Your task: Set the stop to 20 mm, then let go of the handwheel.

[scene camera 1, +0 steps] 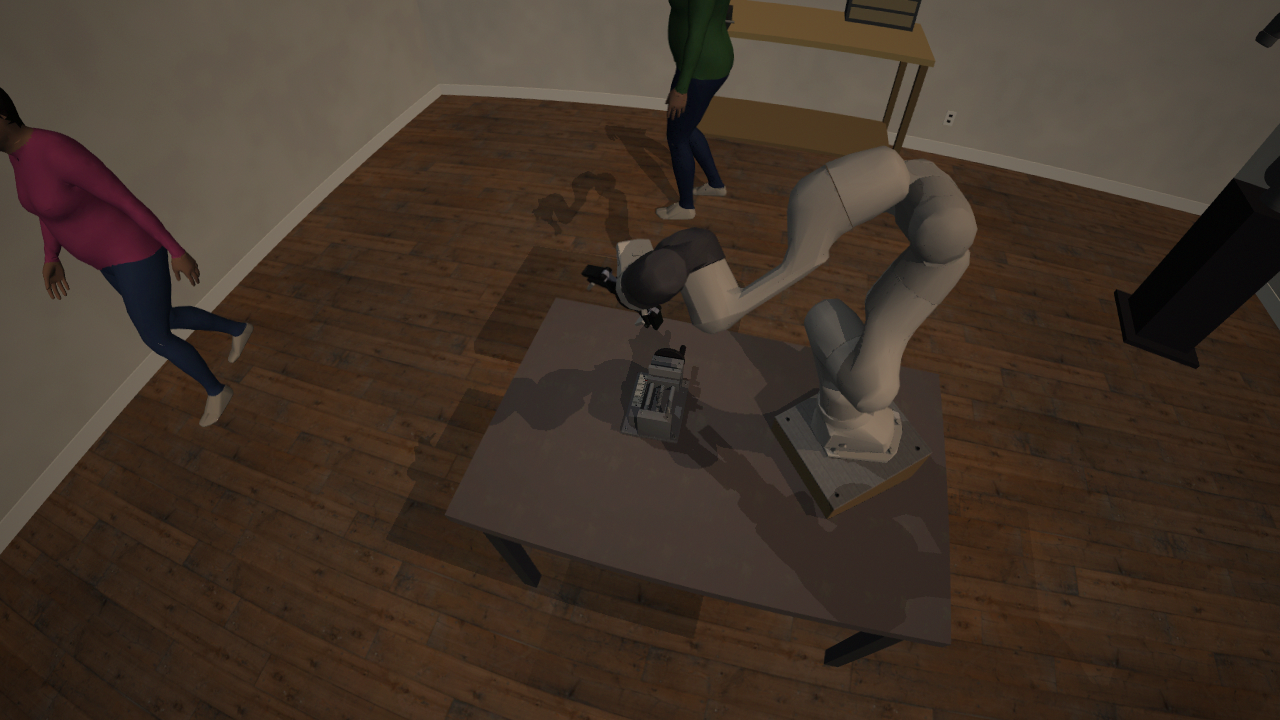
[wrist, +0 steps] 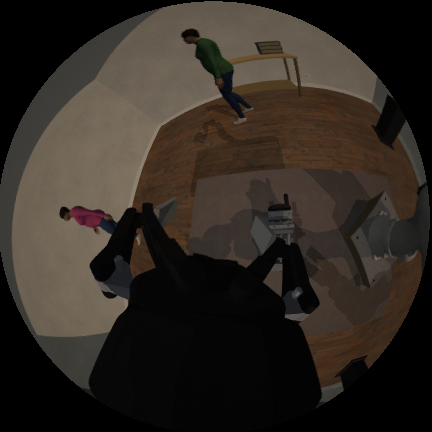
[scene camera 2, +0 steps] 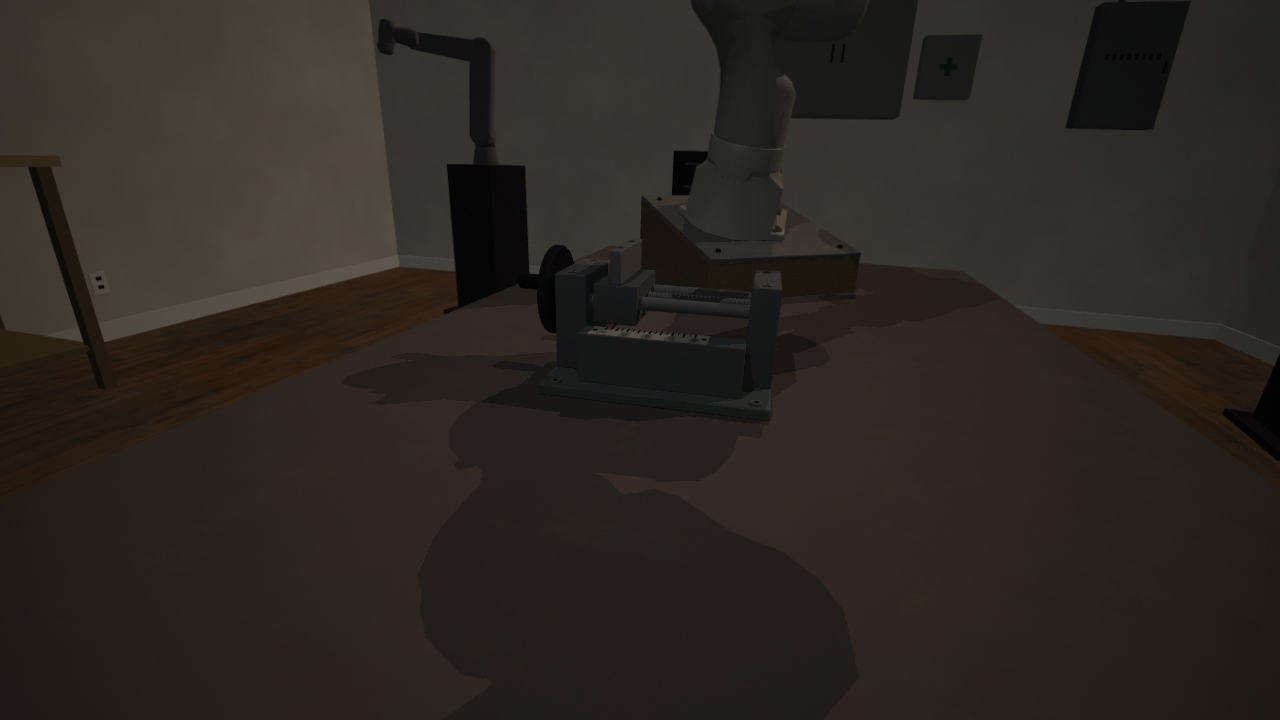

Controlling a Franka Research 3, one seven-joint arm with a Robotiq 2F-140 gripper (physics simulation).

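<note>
The stop device stands on the table [scene camera 1: 554, 483] [scene camera 2: 939, 429]. Its dark handwheel [scene camera 1: 665, 353] [scene camera 2: 556, 300] [wrist: 278, 207], with a crank handle [scene camera 1: 682, 351] [scene camera 2: 529, 280] [wrist: 286, 199], is at one end. The stop block [scene camera 2: 619, 302] sits on the rods near the handwheel end. The white scale [scene camera 2: 657, 334] runs below it; its numbers are too small to read, and a small reddish mark [scene camera 2: 612, 327] shows near that end. My gripper [scene camera 1: 623, 297] [wrist: 215, 214] is open and empty, above and apart from the handwheel. One finger overlaps the device in the wrist view.
The arm's base block [scene camera 1: 881, 483] [scene camera 2: 783, 273] [wrist: 364, 250] stands on the table beside the device. A person in green [scene camera 1: 702, 44] [wrist: 212, 55] and one in pink [scene camera 1: 89, 197] [wrist: 86, 217] stand off the table. A wooden bench [scene camera 1: 823, 34] is at the back wall.
</note>
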